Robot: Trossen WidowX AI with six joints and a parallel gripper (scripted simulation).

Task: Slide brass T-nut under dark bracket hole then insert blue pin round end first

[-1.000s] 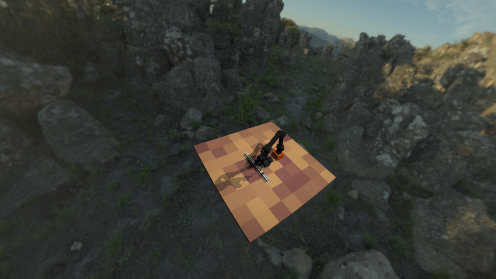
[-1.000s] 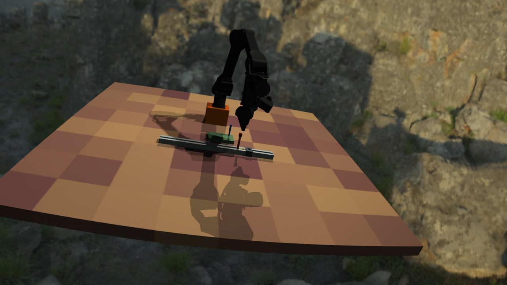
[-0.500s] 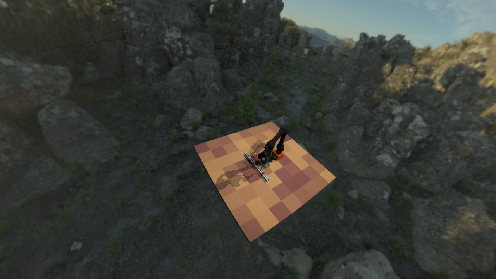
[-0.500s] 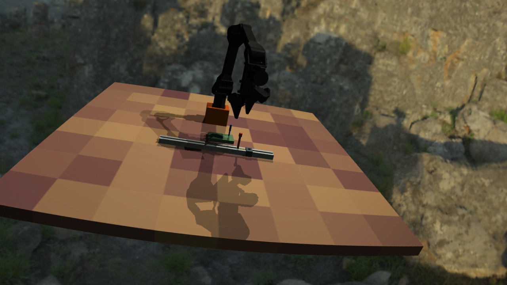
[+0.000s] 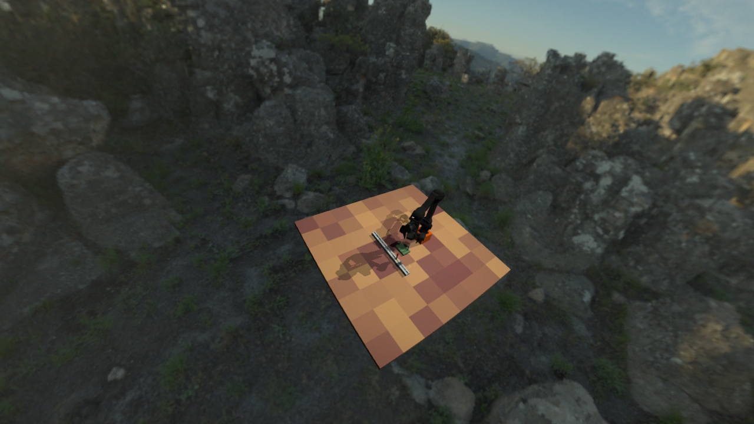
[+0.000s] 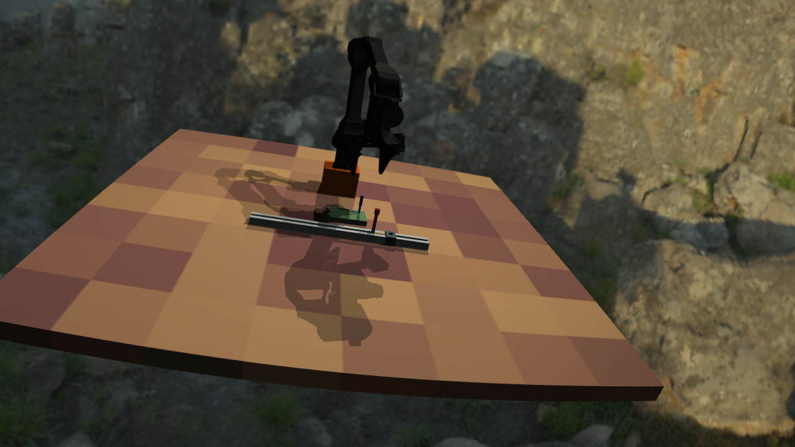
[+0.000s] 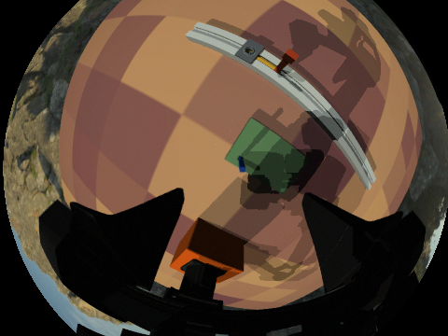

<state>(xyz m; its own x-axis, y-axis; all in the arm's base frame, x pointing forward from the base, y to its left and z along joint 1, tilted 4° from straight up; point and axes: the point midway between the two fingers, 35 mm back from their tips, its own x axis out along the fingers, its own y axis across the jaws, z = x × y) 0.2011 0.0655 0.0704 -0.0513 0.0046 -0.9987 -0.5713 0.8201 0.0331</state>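
My gripper tip is now 100 mm above the blue pin. Round my gripper tip: green tray 10 mm ahead, 20 mm to the right, 120 mm below; brass T-nut 130 mm ahead, 60 mm to the left, 80 mm below.
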